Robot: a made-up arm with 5 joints. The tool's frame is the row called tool. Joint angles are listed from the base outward. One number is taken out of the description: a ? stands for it. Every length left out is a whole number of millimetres.
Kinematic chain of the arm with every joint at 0, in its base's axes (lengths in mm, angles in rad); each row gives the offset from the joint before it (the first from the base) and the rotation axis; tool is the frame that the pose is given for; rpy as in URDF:
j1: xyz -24 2 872 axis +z
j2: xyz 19 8 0 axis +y
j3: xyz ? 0 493 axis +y
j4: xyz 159 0 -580 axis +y
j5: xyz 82 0 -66 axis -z
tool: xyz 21 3 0 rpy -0.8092 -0.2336 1.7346
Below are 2 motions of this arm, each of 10 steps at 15 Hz.
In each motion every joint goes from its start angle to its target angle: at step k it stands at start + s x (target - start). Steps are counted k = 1, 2, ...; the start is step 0. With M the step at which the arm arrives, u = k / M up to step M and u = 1 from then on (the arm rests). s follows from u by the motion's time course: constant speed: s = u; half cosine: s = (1 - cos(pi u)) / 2; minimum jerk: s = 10 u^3 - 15 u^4 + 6 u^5.
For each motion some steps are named. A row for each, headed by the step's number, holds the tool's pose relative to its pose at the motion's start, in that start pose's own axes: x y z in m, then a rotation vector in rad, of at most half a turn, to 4 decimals.
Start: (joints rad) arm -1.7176 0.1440 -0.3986 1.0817 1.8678
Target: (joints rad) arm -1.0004 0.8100 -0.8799 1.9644 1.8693
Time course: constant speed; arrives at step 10
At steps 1, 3, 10:
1: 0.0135 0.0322 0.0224 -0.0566 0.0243 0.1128
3: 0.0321 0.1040 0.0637 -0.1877 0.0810 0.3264
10: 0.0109 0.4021 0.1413 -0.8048 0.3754 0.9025

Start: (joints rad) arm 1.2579 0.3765 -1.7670 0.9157 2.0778
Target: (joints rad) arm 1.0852 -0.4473 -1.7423 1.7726 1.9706
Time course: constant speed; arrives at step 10
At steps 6, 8, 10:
6: 0.0062 -0.4167 0.2451 -0.0593 0.0242 0.0031
8: -0.0463 -0.5479 0.3229 -0.0782 0.0334 0.0045
10: -0.1242 -0.6680 0.3960 -0.0967 0.0430 0.0059

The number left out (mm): 100
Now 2 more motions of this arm.
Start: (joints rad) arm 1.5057 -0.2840 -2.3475 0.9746 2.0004
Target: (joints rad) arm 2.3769 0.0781 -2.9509 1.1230 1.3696
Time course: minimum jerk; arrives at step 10
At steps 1, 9, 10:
1: 0.0001 0.0013 0.0007 0.0083 -0.0013 0.0029
9: -0.0130 0.0831 0.1442 0.9456 -0.2765 0.0874
10: -0.0132 0.0830 0.1458 0.9532 -0.2798 0.0859

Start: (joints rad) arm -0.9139 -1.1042 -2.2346 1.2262 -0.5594
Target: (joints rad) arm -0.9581 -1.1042 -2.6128 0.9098 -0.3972
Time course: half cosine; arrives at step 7
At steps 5, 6, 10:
5: 0.0733 -0.1868 0.1451 -0.4431 0.2505 0.2644
6: 0.0928 -0.2131 0.1732 -0.5237 0.2855 0.3076
10: 0.1003 -0.2221 0.1833 -0.5527 0.2974 0.3229

